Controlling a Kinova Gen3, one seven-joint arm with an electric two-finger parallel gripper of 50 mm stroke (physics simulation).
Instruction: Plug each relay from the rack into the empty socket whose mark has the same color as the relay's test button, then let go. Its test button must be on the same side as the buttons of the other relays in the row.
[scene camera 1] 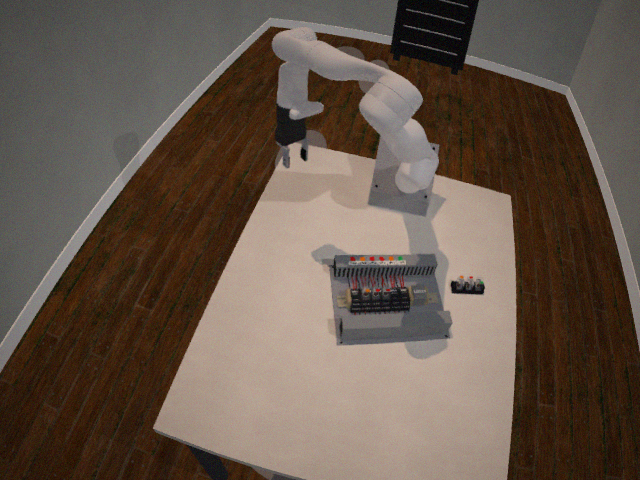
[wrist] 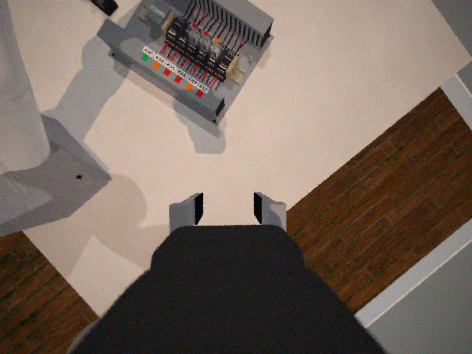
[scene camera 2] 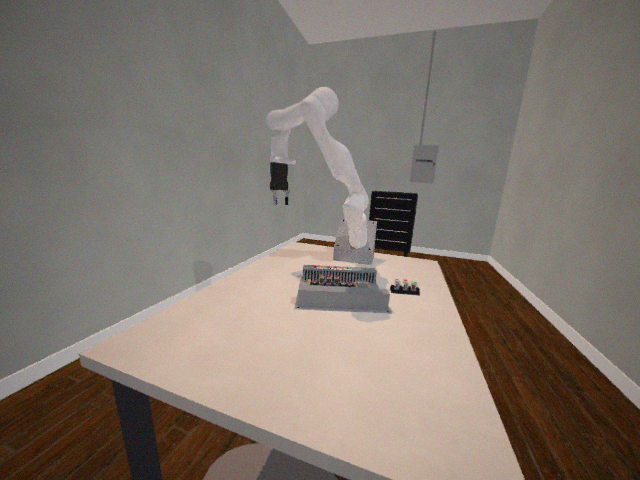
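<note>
My gripper is open and empty, high above the table's far left part, away from rack and sockets. The black rack stands right of the grey panel and holds three relays, with orange, red and green buttons. The socket row has marks red, orange, red, red, orange, green from left in scene camera 1. The second to fourth sockets hold relays; the first, fifth and sixth look empty. In the wrist view the seated relays' buttons show on the side away from the marks.
The grey panel has raised wire ducts in front of and behind the row. A grey module sits at the row's right end. The arm's base plate is behind the panel. A black cabinet stands beyond the table.
</note>
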